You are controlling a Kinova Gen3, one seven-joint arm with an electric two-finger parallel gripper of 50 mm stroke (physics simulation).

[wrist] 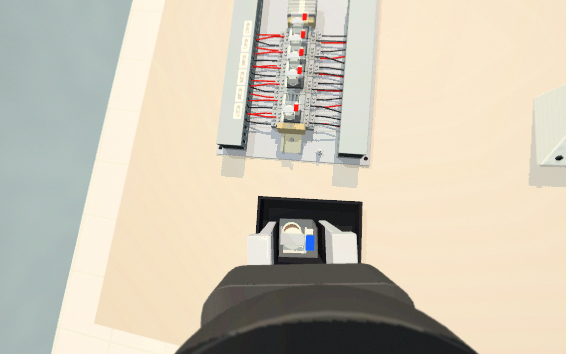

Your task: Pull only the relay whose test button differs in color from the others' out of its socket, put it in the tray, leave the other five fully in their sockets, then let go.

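Frame: origin at the arm's base, x ahead, y left, z up, level; millimetres.
Seen in the pictures: gripper, fingertip midpoint: [297, 235].
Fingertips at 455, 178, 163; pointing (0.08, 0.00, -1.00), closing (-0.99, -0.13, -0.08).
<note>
Offsets run from my fingertips to a thing's top centre, as dx, dy, dz. "pt": to the spot under its first point.
My gripper [297, 235] is shut on the relay with the blue test button @[+1, +1, +14] [296, 239], one finger on each side of it. The relay is upright and shows over the black tray @[pt -85, -11, -209] [356, 215]; how high it hangs above the tray floor I cannot tell. Five relays with red test buttons stand in the socket row: one at the top @[pt +34, -302, -157] [299, 20], others below it @[+35, -279, -156] [297, 36] @[+34, -249, -156] [295, 53] @[+34, -220, -156] [294, 75], and one nearest the tray @[pt +32, -159, -157] [291, 109]. An empty socket [292, 95] shows between the last two. The near part of the tray is hidden by my gripper.
The mounting plate @[pt -31, -105, -222] [327, 156] carries the sockets, red and black wires, and two grey wire ducts @[+133, -253, -182] [232, 100] @[-65, -255, -182] [358, 100] along its sides. A white ridged block [552, 127] stands at the right edge. The table's edge runs down the left side.
</note>
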